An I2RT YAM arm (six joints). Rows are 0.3 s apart.
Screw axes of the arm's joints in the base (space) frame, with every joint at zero. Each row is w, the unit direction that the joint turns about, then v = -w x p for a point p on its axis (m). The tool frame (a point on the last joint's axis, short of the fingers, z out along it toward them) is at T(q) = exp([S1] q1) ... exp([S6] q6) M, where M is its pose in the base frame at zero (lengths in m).
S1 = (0, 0, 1, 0, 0, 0)
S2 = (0, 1, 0, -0.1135, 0, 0.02)
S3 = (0, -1, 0, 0.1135, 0, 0.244)
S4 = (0, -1, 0, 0.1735, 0, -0.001)
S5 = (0, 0, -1, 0, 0.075, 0)
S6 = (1, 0, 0, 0, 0.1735, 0)
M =
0 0 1 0.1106
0 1 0 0
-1 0 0 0.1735
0 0 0 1
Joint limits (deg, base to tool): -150..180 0..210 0..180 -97..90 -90..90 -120..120
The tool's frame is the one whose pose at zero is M.
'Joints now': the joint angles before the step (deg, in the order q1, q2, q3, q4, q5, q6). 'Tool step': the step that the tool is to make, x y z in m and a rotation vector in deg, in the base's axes. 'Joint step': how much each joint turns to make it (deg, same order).
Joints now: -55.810, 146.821, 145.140, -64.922, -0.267, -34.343
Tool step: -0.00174, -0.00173, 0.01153, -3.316, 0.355, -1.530
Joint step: -0.089, -1.067, 0.188, 1.283, 2.560, 0.411
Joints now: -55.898, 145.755, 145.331, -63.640, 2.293, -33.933
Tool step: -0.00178, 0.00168, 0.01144, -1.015, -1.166, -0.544
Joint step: -0.067, -1.397, -0.249, 0.323, -0.141, 0.605
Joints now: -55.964, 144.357, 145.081, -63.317, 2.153, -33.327
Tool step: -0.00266, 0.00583, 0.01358, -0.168, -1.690, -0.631
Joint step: 0.060, -2.645, -1.959, 0.363, -0.830, 1.222
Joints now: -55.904, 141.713, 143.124, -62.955, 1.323, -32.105
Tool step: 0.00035, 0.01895, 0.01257, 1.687, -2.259, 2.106
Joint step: 1.022, -5.602, -7.194, 1.487, -2.994, 0.387
